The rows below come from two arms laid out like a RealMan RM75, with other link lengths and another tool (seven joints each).
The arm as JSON. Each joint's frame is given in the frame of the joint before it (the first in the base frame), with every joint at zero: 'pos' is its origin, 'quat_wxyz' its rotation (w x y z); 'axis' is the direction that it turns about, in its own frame. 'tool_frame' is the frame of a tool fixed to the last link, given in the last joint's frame.
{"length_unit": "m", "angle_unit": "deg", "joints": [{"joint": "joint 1", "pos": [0.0, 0.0, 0.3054], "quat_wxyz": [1.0, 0.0, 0.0, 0.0], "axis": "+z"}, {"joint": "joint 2", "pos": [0.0, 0.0, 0.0], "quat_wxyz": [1.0, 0.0, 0.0, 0.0], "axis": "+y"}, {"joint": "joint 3", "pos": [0.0, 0.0, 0.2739], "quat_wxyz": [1.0, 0.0, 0.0, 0.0], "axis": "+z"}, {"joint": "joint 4", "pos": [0.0, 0.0, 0.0], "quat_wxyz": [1.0, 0.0, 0.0, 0.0], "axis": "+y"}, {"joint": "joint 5", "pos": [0.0, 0.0, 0.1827], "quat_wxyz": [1.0, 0.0, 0.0, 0.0], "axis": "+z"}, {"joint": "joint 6", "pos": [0.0, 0.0, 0.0], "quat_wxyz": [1.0, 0.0, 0.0, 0.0], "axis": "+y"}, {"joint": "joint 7", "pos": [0.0, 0.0, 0.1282], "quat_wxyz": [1.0, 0.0, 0.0, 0.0], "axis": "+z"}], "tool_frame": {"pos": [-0.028, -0.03, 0.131], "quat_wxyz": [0.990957, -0.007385, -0.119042, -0.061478]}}
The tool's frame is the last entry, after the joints.
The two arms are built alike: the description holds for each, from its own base.
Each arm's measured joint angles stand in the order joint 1, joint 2, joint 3, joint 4, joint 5, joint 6, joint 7.
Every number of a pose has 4 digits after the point. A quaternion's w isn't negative.
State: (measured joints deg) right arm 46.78 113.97 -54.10 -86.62 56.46 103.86 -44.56; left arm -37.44 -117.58 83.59 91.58 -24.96 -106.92 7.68
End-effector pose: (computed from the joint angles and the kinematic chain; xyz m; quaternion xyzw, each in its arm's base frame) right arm 0.0621 0.4311 0.0517 -0.9690 0.0909 0.1757 0.1483; left arm -0.2727 0.3326 0.0181 -0.7805 -0.5079 0.3169 0.1802
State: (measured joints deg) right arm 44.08 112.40 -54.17 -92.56 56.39 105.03 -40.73; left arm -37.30 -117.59 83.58 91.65 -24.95 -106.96 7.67
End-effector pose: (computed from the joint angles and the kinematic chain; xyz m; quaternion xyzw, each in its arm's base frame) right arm 0.0753 0.4301 0.0736 -0.9644 0.1002 0.1622 0.1830; left arm -0.2733 0.3320 0.0182 -0.7799 -0.5088 0.3170 0.1799
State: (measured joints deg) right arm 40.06 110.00 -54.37 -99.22 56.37 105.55 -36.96; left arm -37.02 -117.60 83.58 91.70 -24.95 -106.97 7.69
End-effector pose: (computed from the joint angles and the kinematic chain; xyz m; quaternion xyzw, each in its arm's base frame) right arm 0.0964 0.4282 0.1021 -0.9562 0.1102 0.1432 0.2303; left arm -0.2747 0.3307 0.0182 -0.7790 -0.5103 0.3173 0.1792
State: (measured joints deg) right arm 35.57 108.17 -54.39 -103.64 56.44 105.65 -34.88; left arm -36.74 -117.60 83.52 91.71 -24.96 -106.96 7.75
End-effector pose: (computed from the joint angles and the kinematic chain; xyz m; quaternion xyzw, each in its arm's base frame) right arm 0.1225 0.4222 0.1225 -0.9476 0.1264 0.1253 0.2651; left arm -0.2763 0.3295 0.0183 -0.7780 -0.5121 0.3173 0.1785
